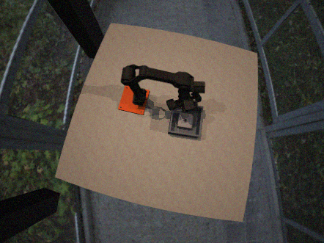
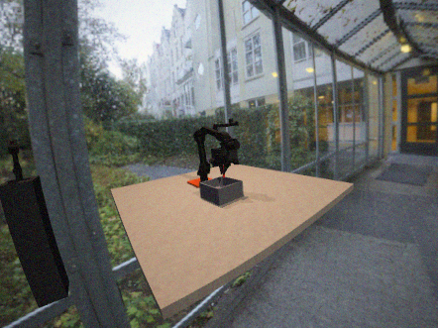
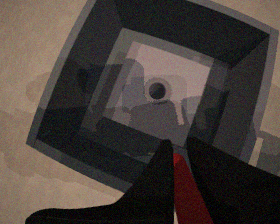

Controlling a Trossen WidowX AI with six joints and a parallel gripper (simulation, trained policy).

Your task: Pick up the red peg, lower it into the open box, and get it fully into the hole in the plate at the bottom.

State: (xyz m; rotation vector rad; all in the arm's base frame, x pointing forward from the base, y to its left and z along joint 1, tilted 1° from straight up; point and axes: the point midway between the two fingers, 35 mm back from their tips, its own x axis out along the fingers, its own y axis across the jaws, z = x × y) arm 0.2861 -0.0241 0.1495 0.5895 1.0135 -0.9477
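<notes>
Right now the grey plate is 8 cm below my gripper tip, 4 cm to the right of it and 3 cm ahead of it. Round my gripper tip: red peg (2 cm to the left, 2 cm above, 1 cm behind); dark grey box (10 cm below, 4 cm to the right, 3 cm ahead).
</notes>
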